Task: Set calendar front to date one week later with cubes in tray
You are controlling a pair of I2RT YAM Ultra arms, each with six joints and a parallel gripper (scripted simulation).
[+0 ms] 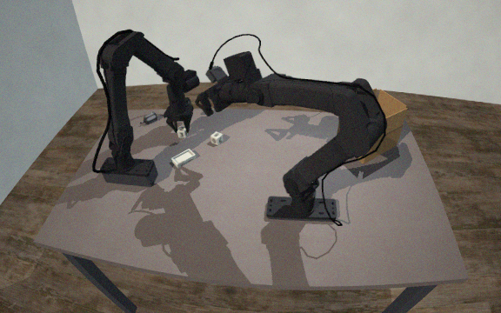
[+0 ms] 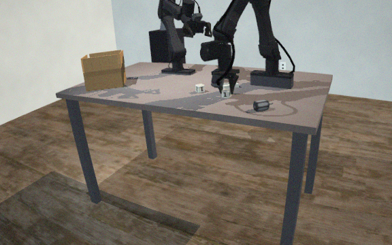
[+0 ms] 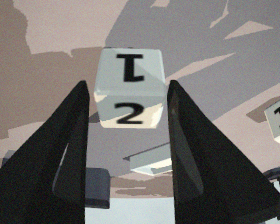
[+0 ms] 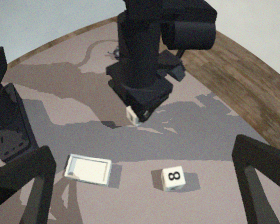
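Note:
Now: left hand 130 mm past the white calendar tray, 70 mm to the left of it and 10 mm above it. The rest, counted from my left hand: cardboard box 100 mm ahead, 700 mm to the right, 50 mm above.

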